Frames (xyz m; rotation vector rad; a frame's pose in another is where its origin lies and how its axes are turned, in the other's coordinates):
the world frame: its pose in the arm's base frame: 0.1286 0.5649 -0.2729 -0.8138 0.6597 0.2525
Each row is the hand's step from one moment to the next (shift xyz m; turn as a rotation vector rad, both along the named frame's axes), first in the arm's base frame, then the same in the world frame.
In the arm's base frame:
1: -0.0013 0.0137 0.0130 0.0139 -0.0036 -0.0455
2: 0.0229 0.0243 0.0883 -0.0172 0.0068 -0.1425
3: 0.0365 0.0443 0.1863 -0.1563 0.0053 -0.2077
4: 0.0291 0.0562 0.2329 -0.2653 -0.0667 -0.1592
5: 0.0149 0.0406 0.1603 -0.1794 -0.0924 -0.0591
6: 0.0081 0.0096 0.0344 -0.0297 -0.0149 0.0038
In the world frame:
1: -0.0097 0.0021 0.0161 0.0397 0.0182 -0.0193
2: -0.0390 -0.0461 0.0726 0.0766 0.0963 -0.0742
3: -0.0912 -0.0966 0.1427 0.0102 0.1963 -0.1701
4: -0.1269 -0.1127 0.1716 -0.1021 0.1685 -0.2477
5: -0.0914 -0.0740 0.1172 -0.0980 0.0536 -0.1782
6: -0.0158 -0.0175 0.0280 -0.0248 0.0011 -0.0224

